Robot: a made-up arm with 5 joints.
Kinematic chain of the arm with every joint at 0, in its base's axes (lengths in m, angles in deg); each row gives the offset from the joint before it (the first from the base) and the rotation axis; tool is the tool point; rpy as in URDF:
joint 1: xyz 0 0 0.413 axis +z
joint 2: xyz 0 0 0 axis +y
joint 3: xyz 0.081 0 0.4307 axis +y
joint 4: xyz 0.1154 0 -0.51 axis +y
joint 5: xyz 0.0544 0 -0.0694 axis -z
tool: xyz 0 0 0 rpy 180 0 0
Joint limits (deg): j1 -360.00..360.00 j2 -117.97..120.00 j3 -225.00..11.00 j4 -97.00..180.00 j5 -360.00..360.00
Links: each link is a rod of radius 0.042 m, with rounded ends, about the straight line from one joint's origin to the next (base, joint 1, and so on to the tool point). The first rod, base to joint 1, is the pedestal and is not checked.
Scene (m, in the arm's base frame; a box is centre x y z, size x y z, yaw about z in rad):
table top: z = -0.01
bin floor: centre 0.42 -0.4 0 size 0.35 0.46 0.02 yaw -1.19
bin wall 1: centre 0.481 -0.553 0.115 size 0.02 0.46 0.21 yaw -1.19
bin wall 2: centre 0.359 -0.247 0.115 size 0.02 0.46 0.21 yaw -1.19
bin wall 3: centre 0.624 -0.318 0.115 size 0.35 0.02 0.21 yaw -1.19
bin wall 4: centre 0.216 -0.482 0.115 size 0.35 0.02 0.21 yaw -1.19
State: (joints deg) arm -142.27 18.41 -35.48 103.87 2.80
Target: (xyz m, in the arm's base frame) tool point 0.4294 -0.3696 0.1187
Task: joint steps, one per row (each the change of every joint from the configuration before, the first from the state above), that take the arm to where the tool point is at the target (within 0.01 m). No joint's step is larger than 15 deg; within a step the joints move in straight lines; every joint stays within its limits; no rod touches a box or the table.
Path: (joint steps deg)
1: 14.51 0.05 -2.69 -0.57 0.00
2: 14.50 0.05 -2.69 -0.57 0.00
3: 14.51 0.05 -2.69 -0.57 0.00
4: 14.51 0.05 -2.68 -0.56 0.00
5: 14.51 0.05 -2.69 -0.57 0.00
6: 14.50 0.05 -2.69 -0.57 0.00
7: 14.51 0.05 -2.69 -0.57 0.00
8: 0.00 14.19 -4.37 -3.69 0.00
9: 0.00 14.19 -4.37 -3.69 0.00

